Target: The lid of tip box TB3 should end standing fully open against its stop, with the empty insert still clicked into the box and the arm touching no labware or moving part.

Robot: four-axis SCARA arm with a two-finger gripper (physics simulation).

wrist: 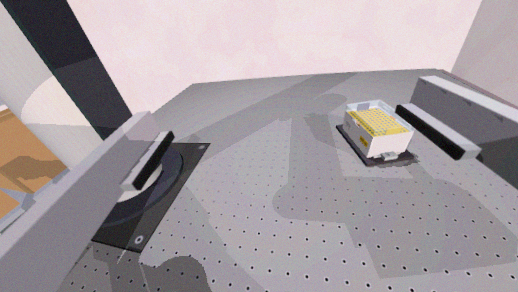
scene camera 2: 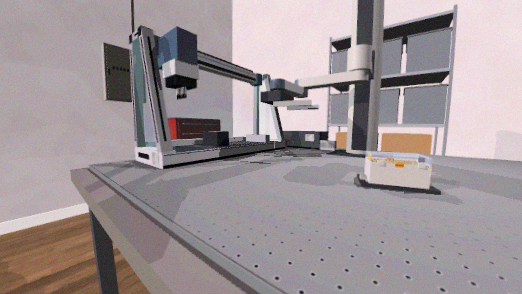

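Seen in the pictures: gripper, fingertip midpoint: (wrist: 279, 108) (scene camera 2: 315, 104); arm's base, origin of the base link: (scene camera 2: 360, 156).
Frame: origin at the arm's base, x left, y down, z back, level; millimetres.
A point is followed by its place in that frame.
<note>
A white tip box (scene camera 2: 397, 176) @[x 172, y -43, z -606 mm] (wrist: 389, 145) @[x 106, y -46, z -580 mm] sits on a dark base plate (scene camera 2: 436, 191) @[x 245, y -20, z -596 mm] (wrist: 350, 142) @[x 149, y -20, z -517 mm]; no TB3 lettering is readable. Its yellow perforated insert (wrist: 377, 121) @[x 161, y -70, z -568 mm] sits level in the top of the box; whether it is clicked in cannot be told. A clear lid (scene camera 2: 422, 157) @[x 215, y -90, z -591 mm] (wrist: 361, 106) @[x 196, y -90, z -539 mm] lies low over the insert and appears closed; no upright lid panel shows. My gripper (scene camera 2: 301, 105) (wrist: 279, 108) @[x -118, y -245, z -388 mm] is wide open with nothing between its fingers. It is well above the table and apart from the box, which lies beyond the fingers, towards the right one in the wrist view.
The arm's column (scene camera 2: 362, 110) @[x 8, y -242, z -77 mm] (wrist: 75, 65) @[x -7, y -276, z -77 mm] stands behind the box in the scene view, on a dark foot plate (wrist: 192, 150) @[x 116, y -12, z -107 mm]. A gantry machine (scene camera 2: 150, 100) @[x -521, y -244, z -851 mm] stands at the left, with a dark block (scene camera 2: 216, 138) @[x -524, y -100, z -565 mm] on its deck. A shelf unit (scene camera 2: 451, 75) stands behind the table.
</note>
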